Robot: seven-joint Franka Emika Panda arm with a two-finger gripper.
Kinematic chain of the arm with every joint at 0, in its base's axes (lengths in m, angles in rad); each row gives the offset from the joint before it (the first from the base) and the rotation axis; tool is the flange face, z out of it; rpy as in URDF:
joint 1: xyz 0 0 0.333 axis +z
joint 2: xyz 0 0 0 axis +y
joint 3: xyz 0 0 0.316 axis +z
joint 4: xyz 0.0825 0 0 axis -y
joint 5: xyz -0.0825 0 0.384 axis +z
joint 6: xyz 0 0 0 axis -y
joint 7: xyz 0.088 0 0 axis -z
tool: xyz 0 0 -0.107 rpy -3.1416 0 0
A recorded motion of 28 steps. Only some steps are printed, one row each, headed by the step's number.
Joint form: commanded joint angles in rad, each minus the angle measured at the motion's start. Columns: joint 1, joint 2, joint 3, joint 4, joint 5, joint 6, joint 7.
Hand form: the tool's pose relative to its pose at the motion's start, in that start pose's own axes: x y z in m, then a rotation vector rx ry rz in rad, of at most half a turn. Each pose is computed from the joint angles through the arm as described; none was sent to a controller.
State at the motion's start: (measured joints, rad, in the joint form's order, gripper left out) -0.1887 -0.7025 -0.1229 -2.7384 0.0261 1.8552 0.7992
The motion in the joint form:
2: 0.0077 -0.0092 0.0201 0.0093 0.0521 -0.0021 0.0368
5: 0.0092 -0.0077 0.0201 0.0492 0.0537 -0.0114 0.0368
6: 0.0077 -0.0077 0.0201 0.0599 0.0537 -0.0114 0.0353
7: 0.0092 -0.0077 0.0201 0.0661 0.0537 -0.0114 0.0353
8: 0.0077 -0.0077 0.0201 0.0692 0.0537 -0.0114 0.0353
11: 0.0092 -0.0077 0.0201 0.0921 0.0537 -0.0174 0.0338
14: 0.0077 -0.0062 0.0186 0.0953 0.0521 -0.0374 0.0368
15: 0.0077 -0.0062 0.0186 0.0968 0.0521 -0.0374 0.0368
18: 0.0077 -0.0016 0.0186 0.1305 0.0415 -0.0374 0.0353
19: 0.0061 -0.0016 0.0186 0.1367 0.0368 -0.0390 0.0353
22: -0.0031 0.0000 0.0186 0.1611 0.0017 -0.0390 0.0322
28: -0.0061 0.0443 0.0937 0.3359 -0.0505 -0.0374 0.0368
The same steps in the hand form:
2: -0.0092 -0.0084 -0.0065 0.0342 -0.0147 0.0293
5: -0.0076 -0.0123 -0.0244 0.0567 0.0035 0.0260
6: -0.0066 -0.0130 -0.0297 0.0650 0.0106 0.0253
7: -0.0066 -0.0139 -0.0326 0.0693 0.0148 0.0235
8: -0.0061 -0.0138 -0.0342 0.0719 0.0168 0.0247
11: -0.0058 -0.0156 -0.0448 0.0842 0.0281 0.0203
14: -0.0061 -0.0139 -0.0440 0.0708 0.0159 0.0251
15: -0.0060 -0.0140 -0.0448 0.0720 0.0169 0.0250
18: -0.0033 -0.0165 -0.0598 0.0864 0.0443 0.0200
19: -0.0025 -0.0161 -0.0628 0.0869 0.0507 0.0203
22: 0.0027 -0.0138 -0.0746 0.0817 0.0914 0.0188
28: -0.0076 -0.0442 -0.1457 0.1081 0.2567 -0.0382

